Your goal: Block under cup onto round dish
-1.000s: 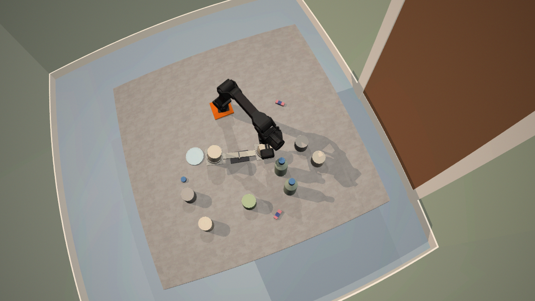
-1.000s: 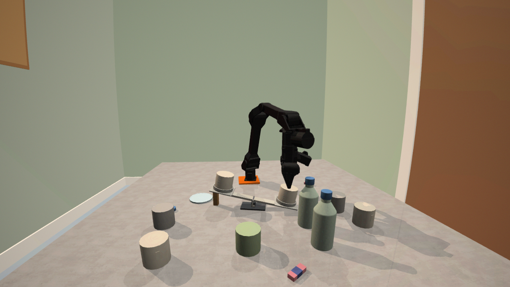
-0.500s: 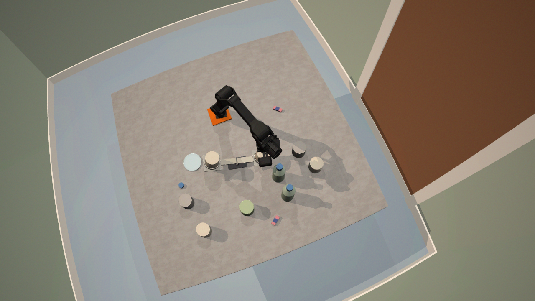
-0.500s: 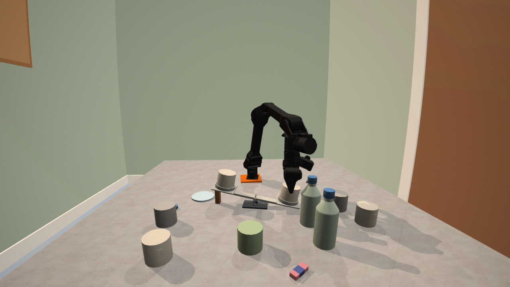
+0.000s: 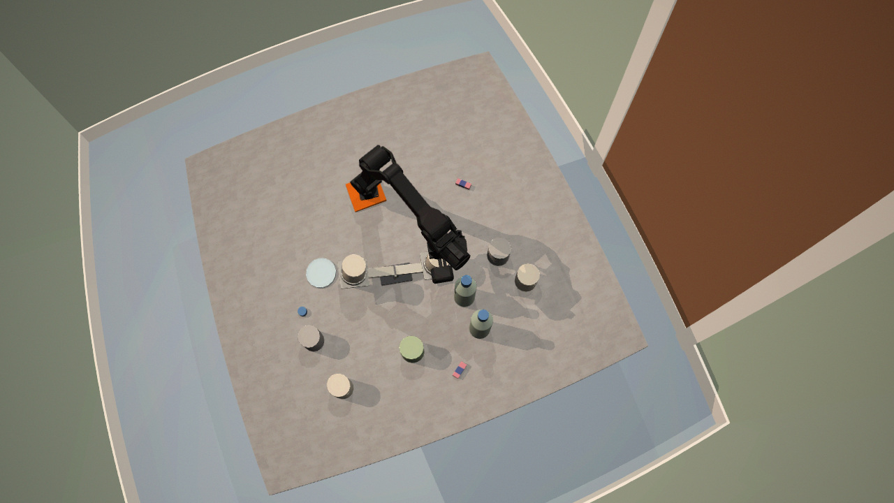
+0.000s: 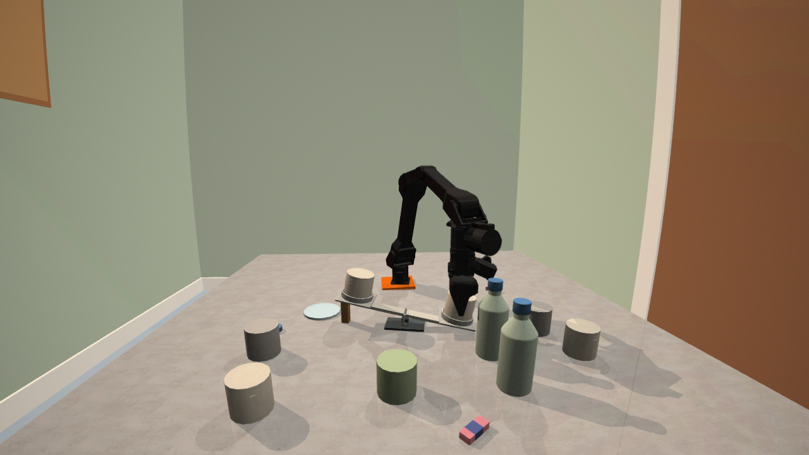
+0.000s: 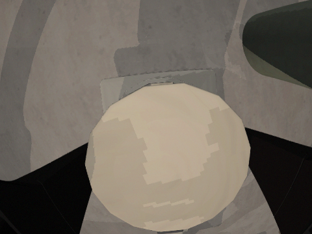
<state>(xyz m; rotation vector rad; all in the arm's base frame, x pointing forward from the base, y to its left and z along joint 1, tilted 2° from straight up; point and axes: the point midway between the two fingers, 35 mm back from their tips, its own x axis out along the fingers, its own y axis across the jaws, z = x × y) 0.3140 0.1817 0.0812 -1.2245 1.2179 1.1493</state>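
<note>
The grey block is 1 cm below my gripper tip. From my gripper tip the other things lie so: green cylinder: 23 cm ahead, 14 cm to the right, 2 cm below; pale round dish: 6 cm behind, 38 cm to the right, 5 cm below; blue cap: 6 cm ahead, 45 cm to the right, 5 cm below.
</note>
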